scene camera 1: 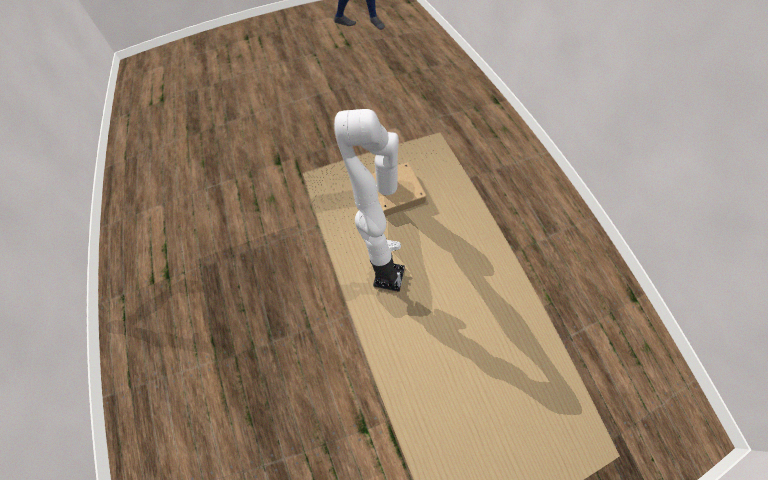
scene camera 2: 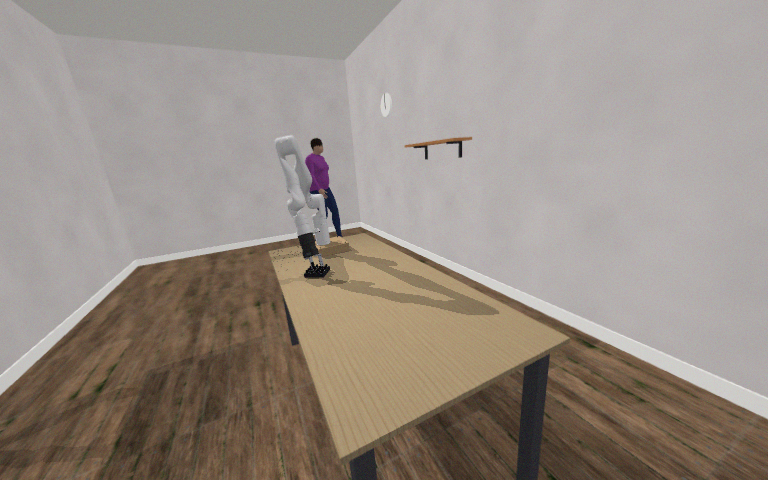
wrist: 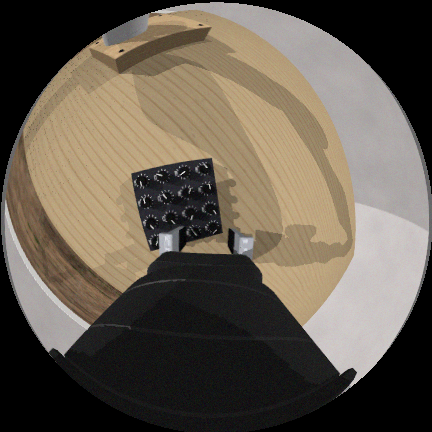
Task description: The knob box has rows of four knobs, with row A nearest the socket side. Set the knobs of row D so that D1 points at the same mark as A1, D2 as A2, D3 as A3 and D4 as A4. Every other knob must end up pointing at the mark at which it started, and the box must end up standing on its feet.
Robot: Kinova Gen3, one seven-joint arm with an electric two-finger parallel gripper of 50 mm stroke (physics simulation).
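Frame: origin at the arm's base, x up, y back, z right, level; centimetres.
Seen in the pictures: gripper, between the fingertips: (scene camera 1: 393, 282) (scene camera 2: 317, 267) (wrist: 206, 236); arm's base, origin of its link: (scene camera 1: 387, 186) (scene camera 2: 323, 243).
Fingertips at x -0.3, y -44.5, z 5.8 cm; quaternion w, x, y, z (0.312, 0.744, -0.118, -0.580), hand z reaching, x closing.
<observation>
Pixels of each thing's top centre, then the offset from my fingertips to it. Level surfaces: height alone.
- black knob box, centre of its top: (wrist: 179, 206) (scene camera 1: 389, 273) (scene camera 2: 316, 267) dx -1.4, dy +4.5, dz +0.6 cm
- near-left corner knob, centre of its top: (wrist: 155, 244) dx -1.4, dy +2.3, dz +5.9 cm
- near-edge knob, centre of its top: (wrist: 194, 233) dx -1.4, dy +0.6, dz +1.0 cm
- near-right knob, centre of its top: (wrist: 215, 229) dx -1.4, dy -0.7, dz -1.5 cm
- table, height of its surface: dx -5.2 cm
The black knob box (scene camera 1: 388, 284) (scene camera 2: 317, 272) (wrist: 178, 204) lies flat on the table, knobs facing up, four rows of four with white pointer lines. Its feet are hidden, and its row letters and socket side are not readable. My gripper (scene camera 2: 316, 263) (wrist: 206, 236) is open and empty, pointing down at the box. In the wrist view its left finger overlaps the box's near edge and partly hides the near-left corner knob (wrist: 154, 242). A near-edge knob (wrist: 193, 231) shows between the fingers, and the near-right knob (wrist: 213, 227) lies just left of the right finger. Contact cannot be told.
The wooden base block (scene camera 1: 405, 196) (scene camera 2: 339, 247) (wrist: 165, 47) of the arm stands behind the box on the table (scene camera 1: 481, 396) (scene camera 2: 407, 362) (wrist: 90, 140). The table's long edge runs close to the box's left side. A person (scene camera 2: 318, 169) stands beyond the table.
</observation>
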